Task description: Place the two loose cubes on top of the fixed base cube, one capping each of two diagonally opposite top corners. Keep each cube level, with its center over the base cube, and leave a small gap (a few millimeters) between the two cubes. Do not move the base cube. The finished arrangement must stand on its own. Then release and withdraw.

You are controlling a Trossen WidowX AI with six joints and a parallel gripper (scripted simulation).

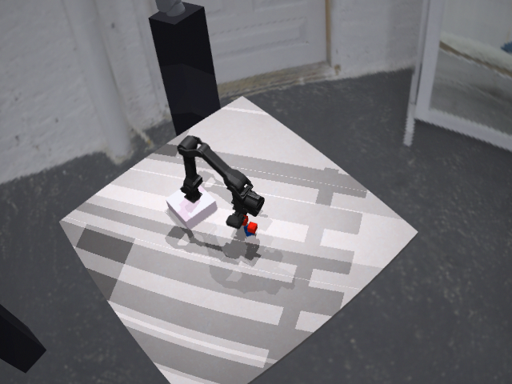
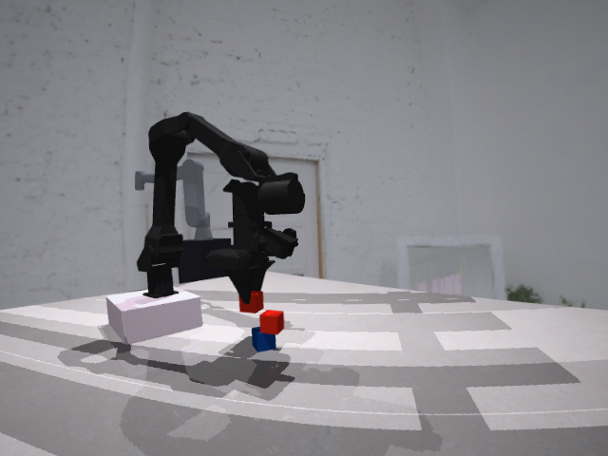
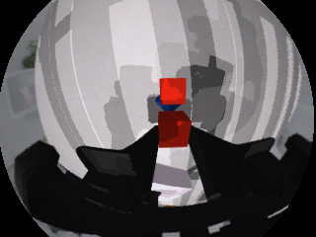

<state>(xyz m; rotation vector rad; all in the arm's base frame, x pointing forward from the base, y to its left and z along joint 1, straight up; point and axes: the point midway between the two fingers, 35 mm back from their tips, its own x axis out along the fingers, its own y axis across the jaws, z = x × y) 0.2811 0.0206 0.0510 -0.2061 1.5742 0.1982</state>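
Now: gripper tip 7 cm above the blue base cube and 2 cm short of it.
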